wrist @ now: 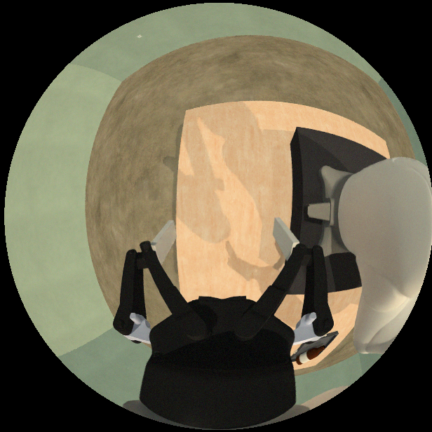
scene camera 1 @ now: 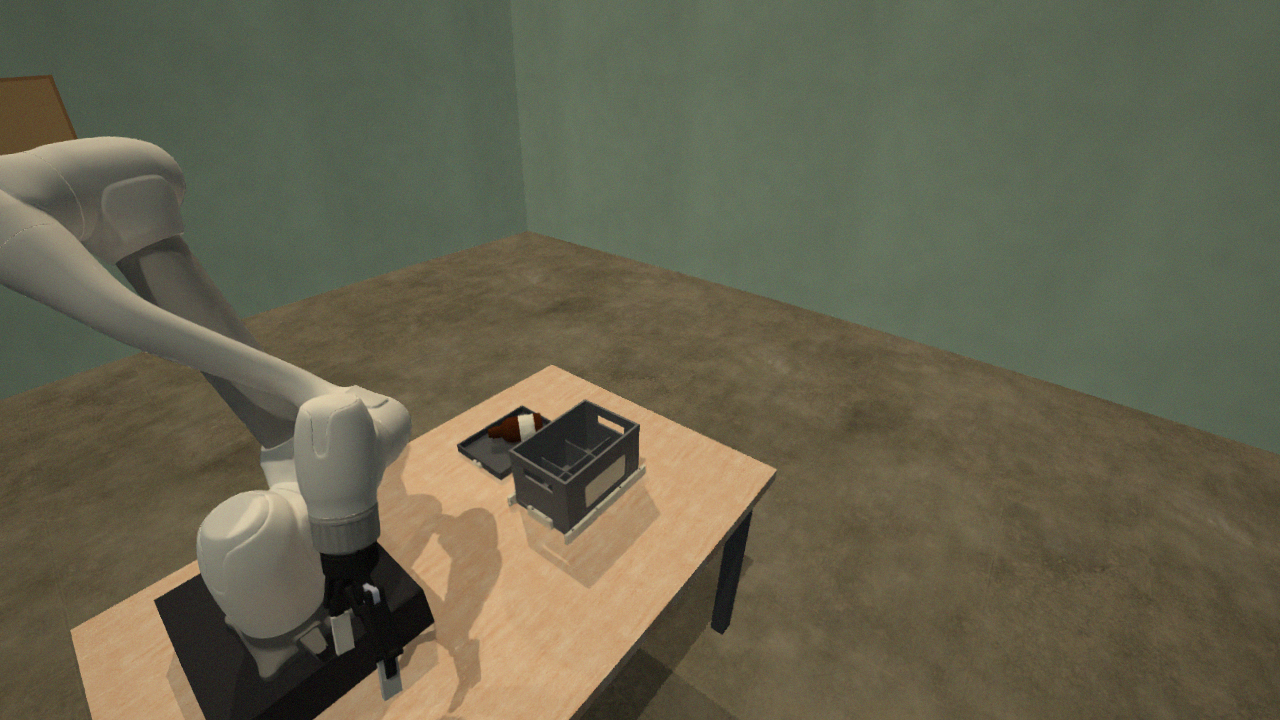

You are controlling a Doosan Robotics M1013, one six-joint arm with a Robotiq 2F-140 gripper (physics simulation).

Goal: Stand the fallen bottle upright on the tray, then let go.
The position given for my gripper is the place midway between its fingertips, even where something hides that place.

Observation:
In view: my gripper [scene camera 1: 367,671] and a brown bottle [scene camera 1: 514,429].
My gripper shows as well in the wrist view [wrist: 223,227].

